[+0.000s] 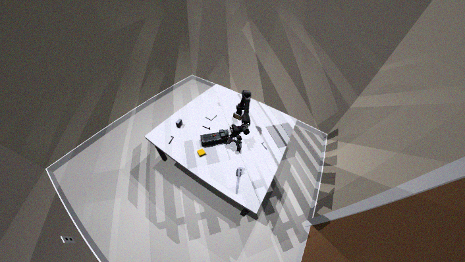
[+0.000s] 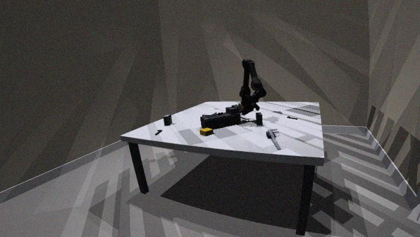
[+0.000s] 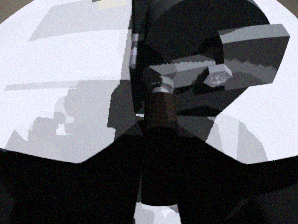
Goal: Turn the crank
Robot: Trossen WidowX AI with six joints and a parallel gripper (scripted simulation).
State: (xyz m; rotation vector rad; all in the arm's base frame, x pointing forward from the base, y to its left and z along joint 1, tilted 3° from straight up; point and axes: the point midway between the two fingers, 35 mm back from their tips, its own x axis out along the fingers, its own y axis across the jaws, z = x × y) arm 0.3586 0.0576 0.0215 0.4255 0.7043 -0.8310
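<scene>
My gripper tip is now 7 cm short of the red pointer, 13 cm to the left of it and 3 cm below it. From my gripper tip the other things lie so: yellow block (26 cm ahead, 19 cm to the right, 4 cm below); then dark crank handle (1 cm behind, 1 cm to the left, 2 cm above).
</scene>
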